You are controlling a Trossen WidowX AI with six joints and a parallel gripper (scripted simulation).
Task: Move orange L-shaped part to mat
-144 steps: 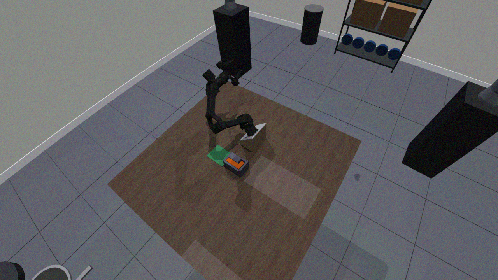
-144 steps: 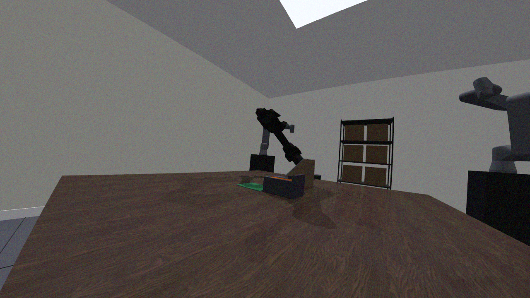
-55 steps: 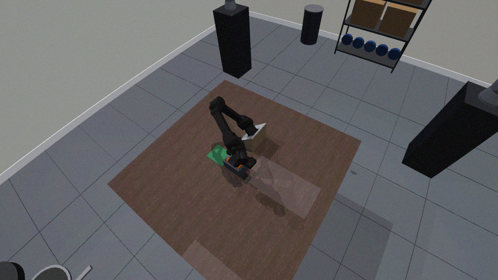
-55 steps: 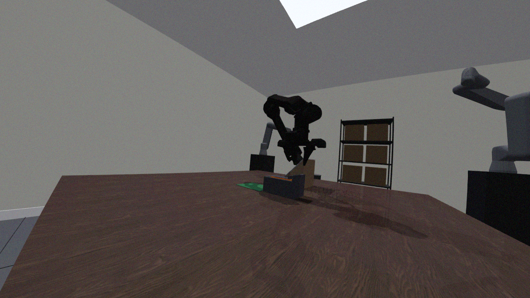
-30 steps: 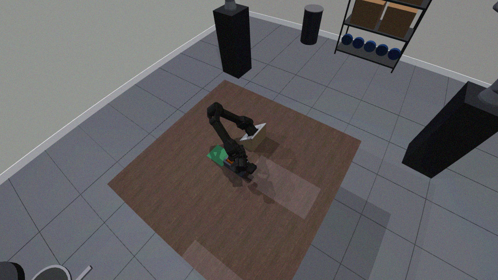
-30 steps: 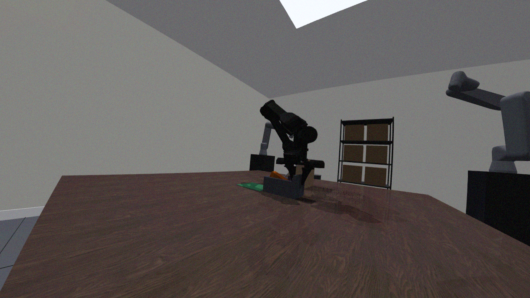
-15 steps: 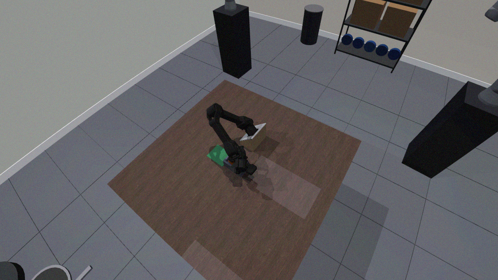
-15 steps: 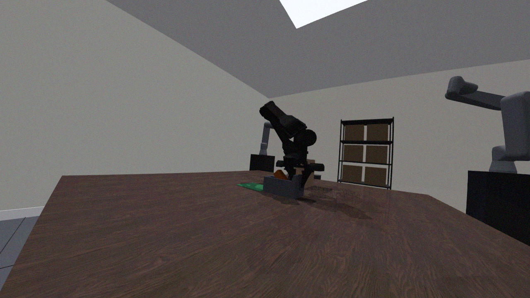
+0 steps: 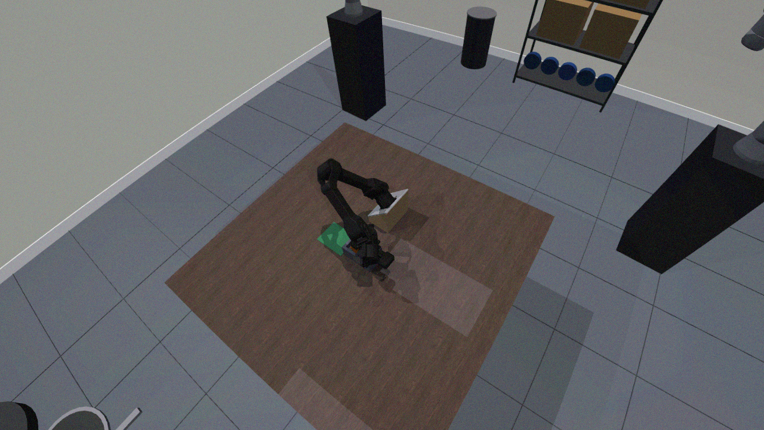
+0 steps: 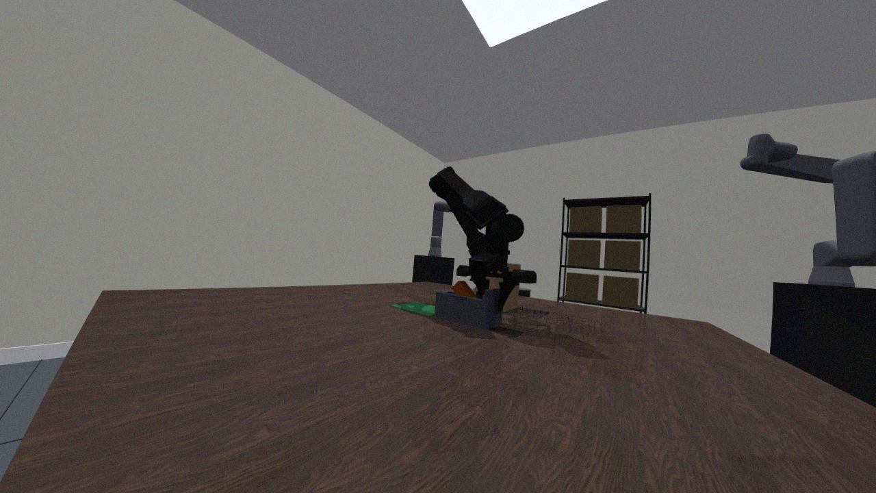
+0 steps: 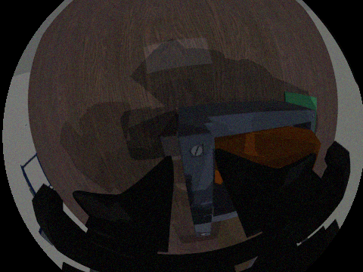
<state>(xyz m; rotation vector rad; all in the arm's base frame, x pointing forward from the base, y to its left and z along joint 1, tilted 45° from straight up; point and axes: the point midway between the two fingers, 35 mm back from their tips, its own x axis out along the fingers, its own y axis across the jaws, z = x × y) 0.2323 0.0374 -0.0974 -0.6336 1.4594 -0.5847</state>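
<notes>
My gripper tip is now 1 cm past the orange L-shaped part and 5 cm to the left of it. From my gripper tip the other things lie so: green mat: 22 cm to the right, 5 cm below.
</notes>
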